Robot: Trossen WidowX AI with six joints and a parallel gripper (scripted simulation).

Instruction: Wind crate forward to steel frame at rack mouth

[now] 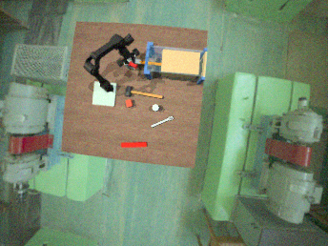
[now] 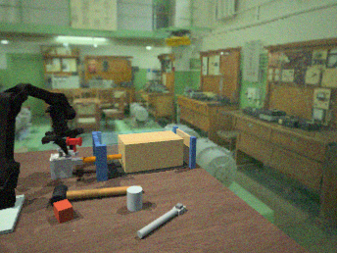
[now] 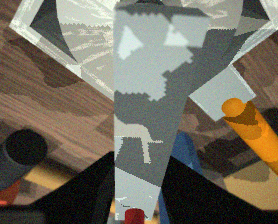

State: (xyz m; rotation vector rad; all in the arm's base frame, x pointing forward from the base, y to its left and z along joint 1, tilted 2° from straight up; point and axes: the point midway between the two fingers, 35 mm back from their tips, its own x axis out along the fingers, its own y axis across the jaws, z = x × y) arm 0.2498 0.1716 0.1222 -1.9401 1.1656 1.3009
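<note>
The red knob lies 5 cm above my gripper tip, 3 cm to the right of it and 2 cm ahead of it. Also, from my gripper tip: winch handle (2 cm above); then winch (8 cm below, 5 cm to the left, 5 cm behind); then blue steel frame (13 cm ahead, 3 cm to the left, 1 cm below).
</note>
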